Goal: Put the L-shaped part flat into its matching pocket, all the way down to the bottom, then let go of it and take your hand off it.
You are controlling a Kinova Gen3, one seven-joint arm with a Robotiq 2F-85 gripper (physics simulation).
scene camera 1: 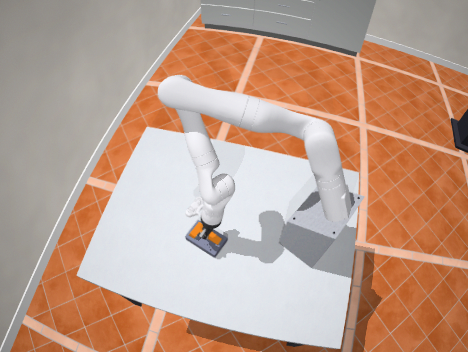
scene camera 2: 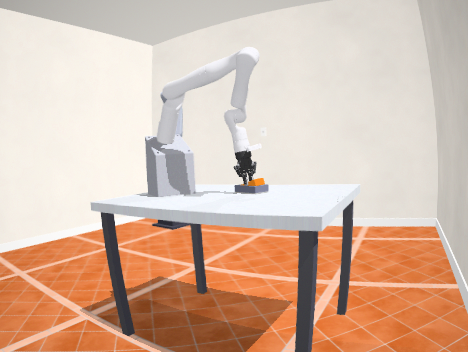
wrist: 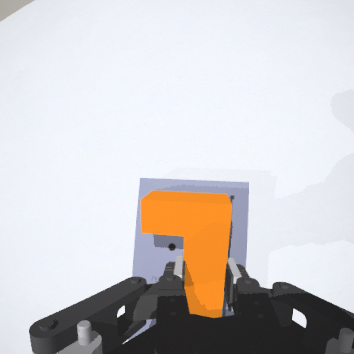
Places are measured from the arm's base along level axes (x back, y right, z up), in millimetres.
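Where they show: gripper, fingertip midpoint: [scene camera 1: 207,234] [scene camera 2: 249,184] [wrist: 203,268]; arm's base, origin of the base link: [scene camera 1: 337,211] [scene camera 2: 165,140].
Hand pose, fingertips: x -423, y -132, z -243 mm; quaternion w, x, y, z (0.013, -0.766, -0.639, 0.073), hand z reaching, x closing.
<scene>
Each offset is from my fingertips to the top centre of the thing. "spot": to the spot under its first point. Level surfaces: height alone.
The orange L-shaped part {dx -4, dy -14, dz +30 mm} [scene camera 1: 215,237] [scene camera 2: 257,182] [wrist: 206,215] lies over the pocket of the grey-blue block {dx -2, dy -13, dz -1 mm} [scene camera 1: 216,253] [scene camera 2: 251,189] [wrist: 240,230]. In scene camera 2 it looks tilted, with its right end raised above the block's rim and its left end lower. In the wrist view, the short leg points left at the far end. A piece of recess {spot: dx -24, dy -27, dz -1 mm} [wrist: 165,241] shows at the inner corner, and a dark edge runs along the part's right side. My gripper [scene camera 1: 205,234] [scene camera 2: 248,182] [wrist: 203,268] is shut on the long leg, one finger on each side. The part hides the pocket's bottom.
The block stands on the white table {dz -37 mm} [scene camera 1: 135,200] [scene camera 2: 210,207] [wrist: 90,125]. The arm's grey pedestal [scene camera 1: 310,245] [scene camera 2: 172,172] stands on the same table, to the right of the block in scene camera 1. Grey drawers [scene camera 1: 280,15] stand beyond the table.
</scene>
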